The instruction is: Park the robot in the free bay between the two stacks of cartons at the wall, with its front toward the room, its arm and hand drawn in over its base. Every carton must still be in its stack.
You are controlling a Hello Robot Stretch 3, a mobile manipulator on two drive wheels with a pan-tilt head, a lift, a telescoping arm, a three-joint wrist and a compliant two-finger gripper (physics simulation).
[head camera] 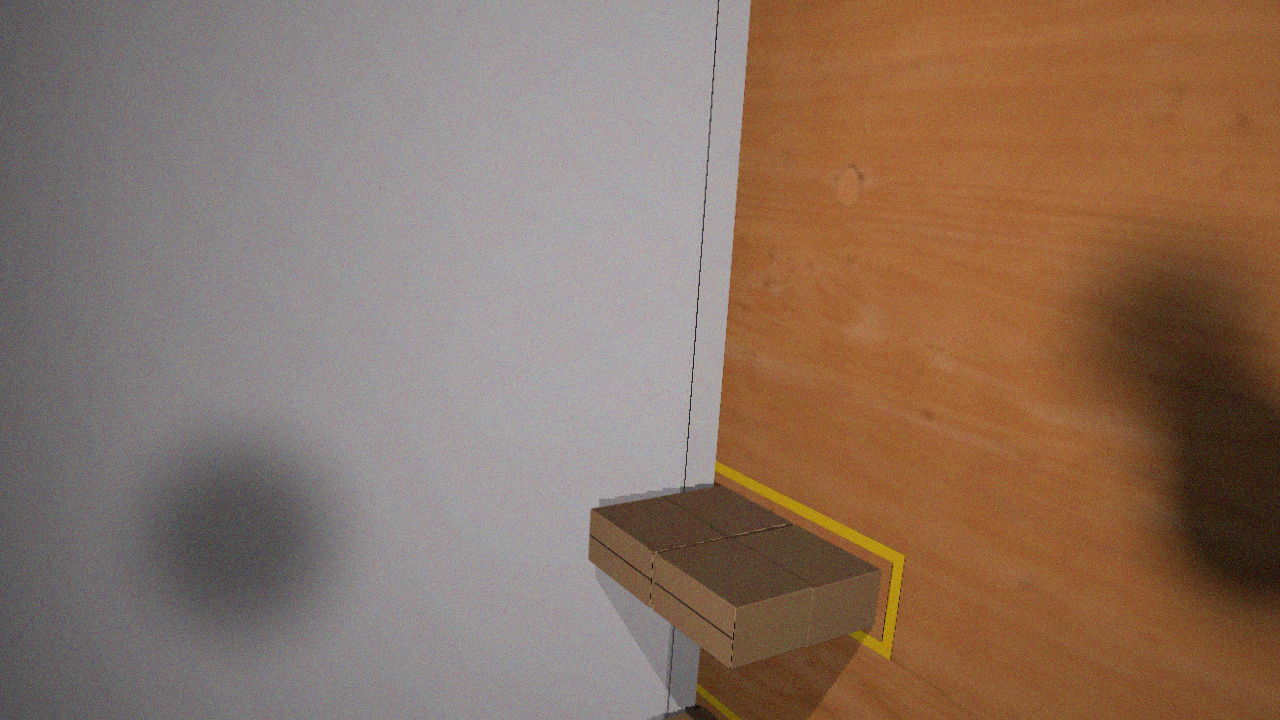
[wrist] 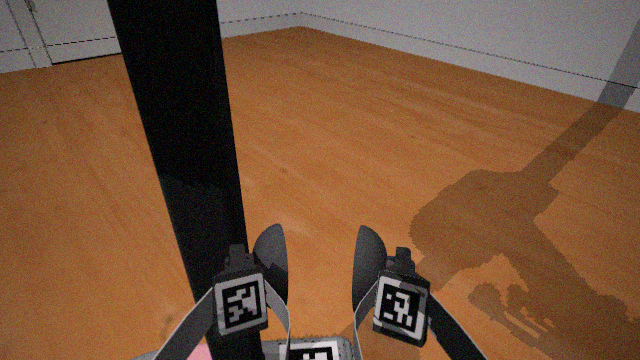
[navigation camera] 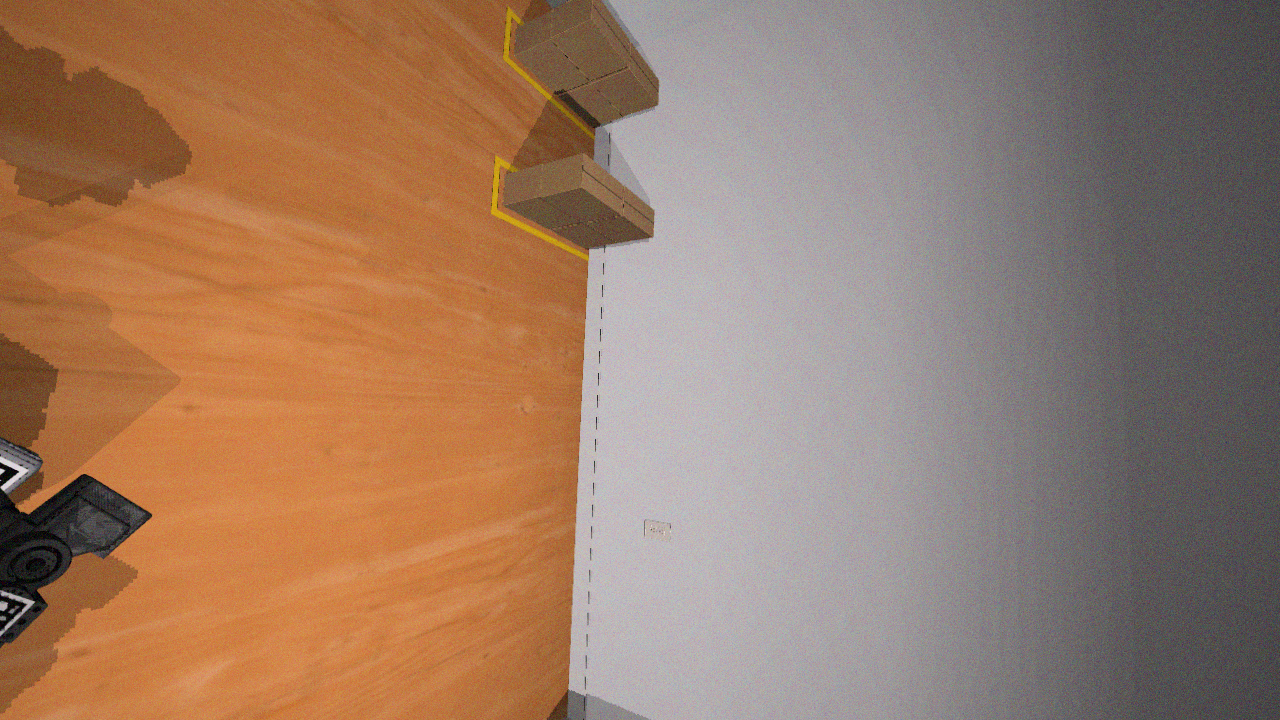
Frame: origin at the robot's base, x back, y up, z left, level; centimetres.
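Seen in the pictures: gripper, fingertip midpoint: [wrist: 319,253].
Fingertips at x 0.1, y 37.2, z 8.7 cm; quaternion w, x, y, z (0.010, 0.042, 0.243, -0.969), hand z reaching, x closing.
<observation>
Offsets run from my fingertips to a thing's top centre. "spot": to the spot under its first point.
One stack of brown cartons [head camera: 733,573] [navigation camera: 577,201] stands against the wall, with a yellow outline {spot: dx -132.1, dy -37.1, dz -47.8 cm} [head camera: 893,600] [navigation camera: 495,186] on the floor around it. The other carton stack {dx -190.4, dy -1.2, dz -23.0 cm} [navigation camera: 590,67] stands beyond it at the top of the navigation view, with its own yellow outline {spot: dx -180.4, dy -37.0, dz -10.7 cm} [navigation camera: 508,35]. The bay between them [navigation camera: 554,134] is partly in shadow. Both stacks look upright and whole where visible. My gripper [wrist: 319,253] is open and empty, low over my base [wrist: 345,346] and beside the black mast [wrist: 185,125]. Dark hand parts [navigation camera: 89,514] show at the left of the navigation view.
The pale wall [head camera: 402,268] [navigation camera: 805,358] runs along the bay side and bears a small outlet {dx -69.3, dy +8.5, dz -171.9 cm} [navigation camera: 657,529]. A room corner [wrist: 301,26] shows at the back of the wrist view, with a door frame [wrist: 37,40] at its left. My shadow [wrist: 475,215] lies on the wood floor.
</observation>
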